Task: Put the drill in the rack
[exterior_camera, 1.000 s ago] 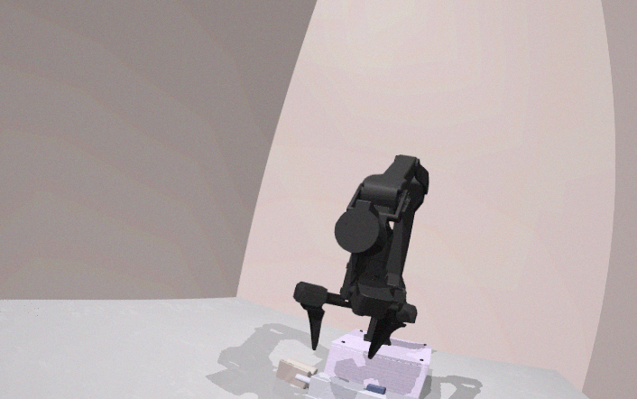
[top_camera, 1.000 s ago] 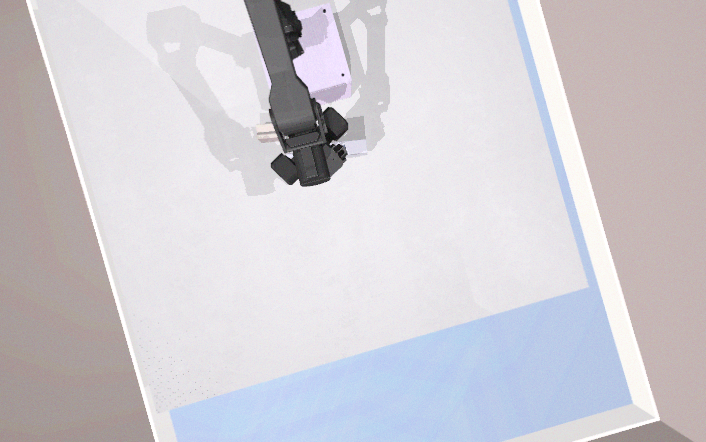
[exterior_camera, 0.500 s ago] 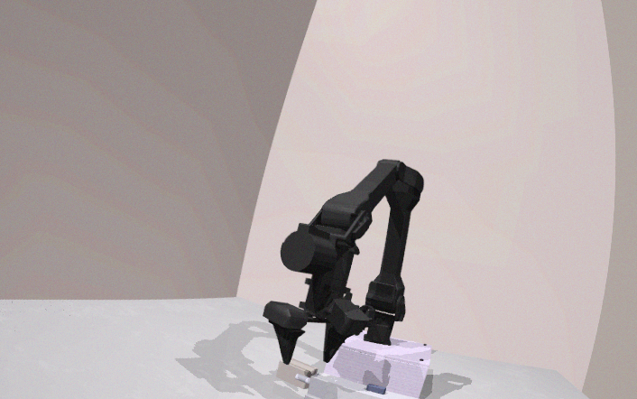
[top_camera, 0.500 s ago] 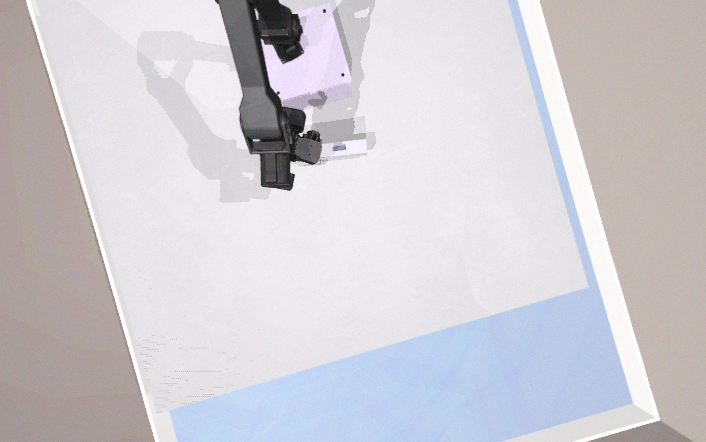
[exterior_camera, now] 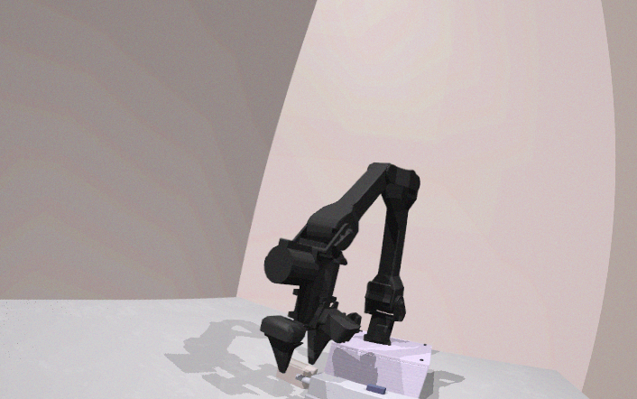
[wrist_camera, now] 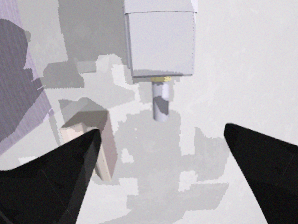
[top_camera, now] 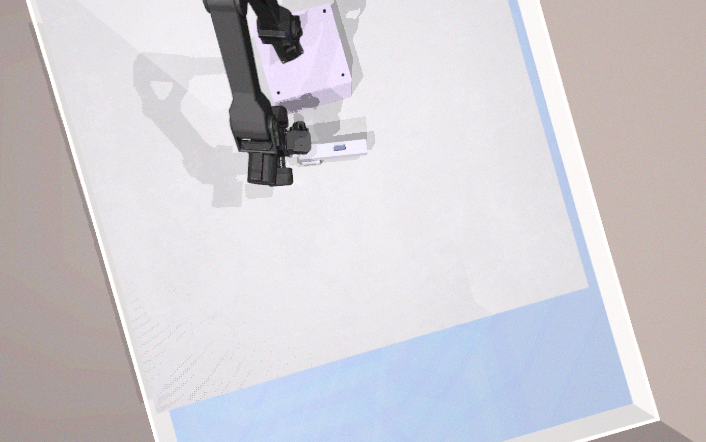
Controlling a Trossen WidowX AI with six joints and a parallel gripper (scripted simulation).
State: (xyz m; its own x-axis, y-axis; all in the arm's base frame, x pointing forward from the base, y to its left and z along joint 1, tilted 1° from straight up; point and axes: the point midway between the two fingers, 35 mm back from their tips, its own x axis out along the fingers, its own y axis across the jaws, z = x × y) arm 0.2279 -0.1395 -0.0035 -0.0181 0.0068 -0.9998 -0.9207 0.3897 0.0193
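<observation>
Now: the drill 20 mm ahead of my gripper tip, 60 mm to the left of it and 10 mm below it. The rest, counted from my gripper tip: key 60 mm ahead, 140 mm to the left, 10 mm below; housing block 50 mm ahead, 120 mm to the left, 20 mm below; rack 90 mm behind, 10 mm to the right, 40 mm below.
</observation>
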